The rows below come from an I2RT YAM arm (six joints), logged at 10 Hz.
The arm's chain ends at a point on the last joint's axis. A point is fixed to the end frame.
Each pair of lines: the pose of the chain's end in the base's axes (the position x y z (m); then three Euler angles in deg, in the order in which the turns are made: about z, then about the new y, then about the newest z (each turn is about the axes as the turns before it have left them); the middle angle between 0 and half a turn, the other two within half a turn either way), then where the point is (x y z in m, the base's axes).
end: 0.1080 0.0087 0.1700 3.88 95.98 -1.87
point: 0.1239 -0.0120 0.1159
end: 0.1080 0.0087 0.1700 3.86 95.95 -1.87
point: 0.1239 -0.0120 0.1159
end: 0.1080 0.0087 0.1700 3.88 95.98 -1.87
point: 0.1239 -0.0120 0.1159
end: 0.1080 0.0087 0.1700 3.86 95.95 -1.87
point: 0.1239 -0.0120 0.1159
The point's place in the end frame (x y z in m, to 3 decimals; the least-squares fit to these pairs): 0.053 -0.020 0.020
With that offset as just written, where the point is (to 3 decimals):
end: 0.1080 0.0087 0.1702 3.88 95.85 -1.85
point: 0.124 -0.012 0.116
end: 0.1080 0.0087 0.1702 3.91 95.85 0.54
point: 0.124 -0.010 0.115
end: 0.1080 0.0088 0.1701 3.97 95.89 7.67
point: 0.123 -0.003 0.113
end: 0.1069 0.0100 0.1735 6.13 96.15 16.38
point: 0.121 0.007 0.115
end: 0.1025 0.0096 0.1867 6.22 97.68 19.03
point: 0.115 0.009 0.128
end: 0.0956 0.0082 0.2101 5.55 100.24 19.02
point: 0.105 0.008 0.151
